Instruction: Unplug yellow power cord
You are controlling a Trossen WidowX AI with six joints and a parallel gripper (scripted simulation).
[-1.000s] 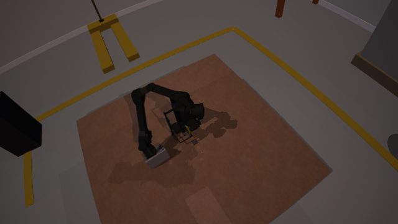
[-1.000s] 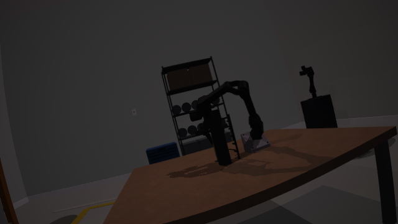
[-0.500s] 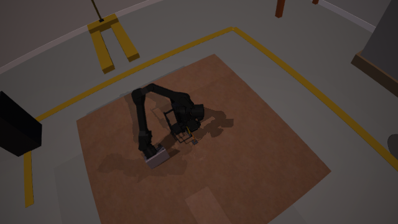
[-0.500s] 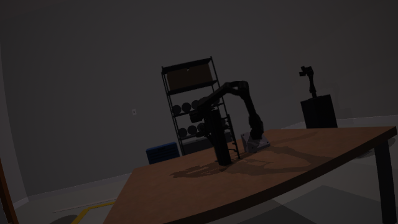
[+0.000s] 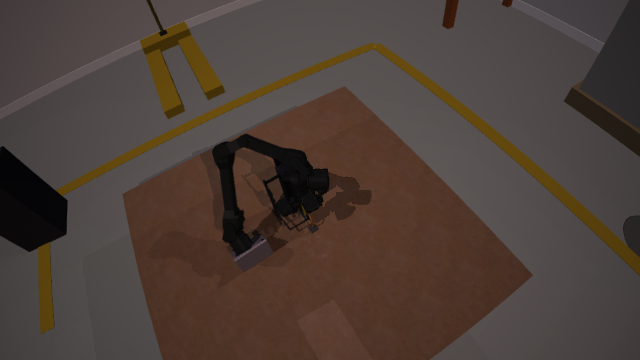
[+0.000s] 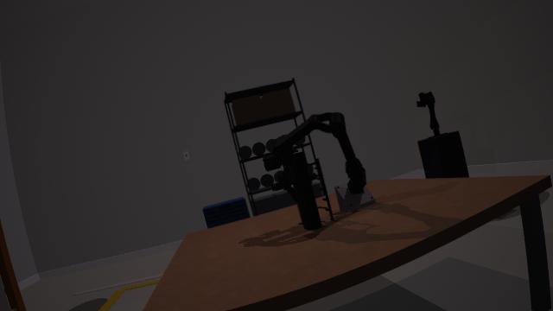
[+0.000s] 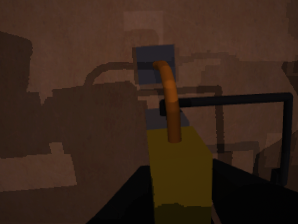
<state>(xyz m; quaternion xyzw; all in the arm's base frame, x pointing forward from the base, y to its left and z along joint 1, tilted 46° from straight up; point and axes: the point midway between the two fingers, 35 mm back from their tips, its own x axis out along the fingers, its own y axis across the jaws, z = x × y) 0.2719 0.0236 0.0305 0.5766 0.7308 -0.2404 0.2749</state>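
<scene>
My gripper tip is 30 mm to the right of the yellow plug and 10 mm past it. From my gripper tip the other things lie so: dark upright block (130 mm to the left, 50 mm above, 20 mm behind).
</scene>
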